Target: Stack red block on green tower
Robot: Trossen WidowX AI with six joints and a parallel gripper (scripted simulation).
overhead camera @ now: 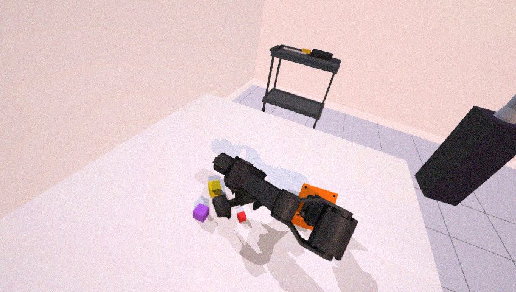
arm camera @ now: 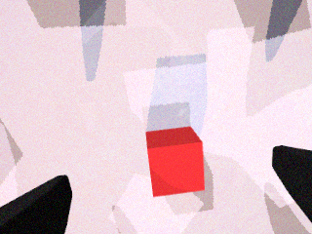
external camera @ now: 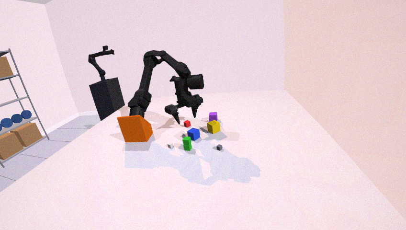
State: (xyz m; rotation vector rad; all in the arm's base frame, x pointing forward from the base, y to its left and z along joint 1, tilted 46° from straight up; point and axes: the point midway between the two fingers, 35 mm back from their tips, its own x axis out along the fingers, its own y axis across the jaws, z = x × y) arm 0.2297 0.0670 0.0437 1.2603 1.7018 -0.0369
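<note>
Right now the red block is 2 cm below my gripper tip. Round my gripper tip: purple cube 13 cm ahead, 4 cm to the left, 1 cm below; then yellow cube 13 cm ahead, 7 cm to the right, 1 cm below; then blue cube 4 cm ahead, 12 cm to the right, 1 cm below.
</note>
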